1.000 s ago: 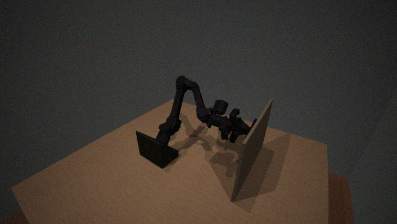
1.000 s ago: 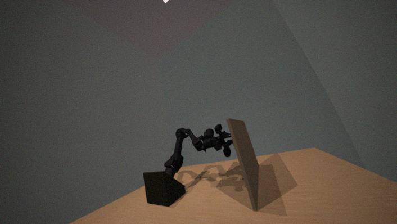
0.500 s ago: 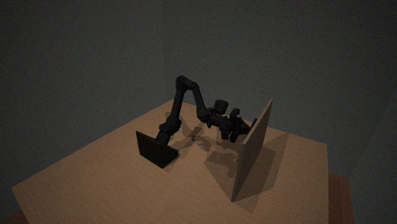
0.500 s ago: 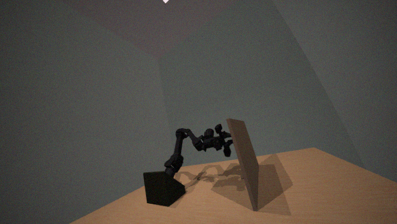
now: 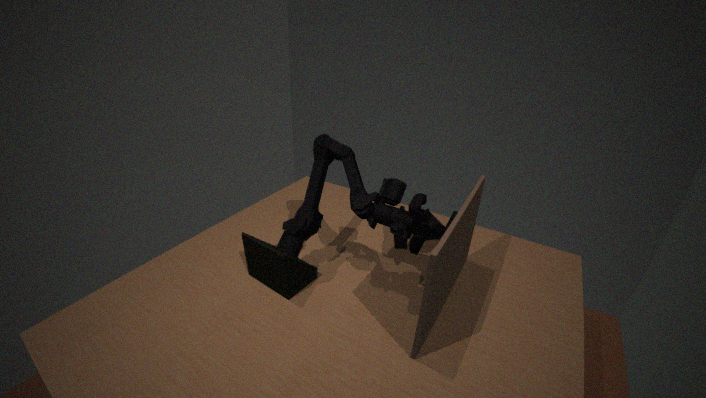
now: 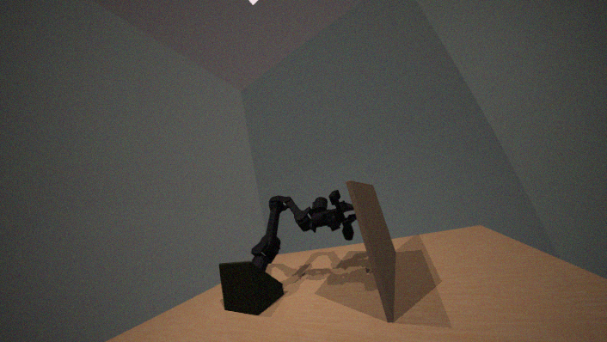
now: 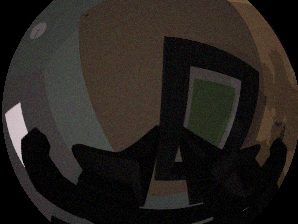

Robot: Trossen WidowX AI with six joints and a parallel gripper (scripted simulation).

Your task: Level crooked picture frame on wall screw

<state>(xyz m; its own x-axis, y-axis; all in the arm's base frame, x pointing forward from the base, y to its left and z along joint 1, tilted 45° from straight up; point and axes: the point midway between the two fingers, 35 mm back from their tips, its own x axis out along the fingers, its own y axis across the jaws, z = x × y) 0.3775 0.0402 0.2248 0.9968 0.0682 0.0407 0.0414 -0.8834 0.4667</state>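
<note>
Now: gripper tip 5 cm above the picture frame, 1 cm to the right of it and 1 cm short of it. The rest, counted from my gripper tip: wall panel (7 cm below, 2 cm ahead, 1 cm to the left).
</note>
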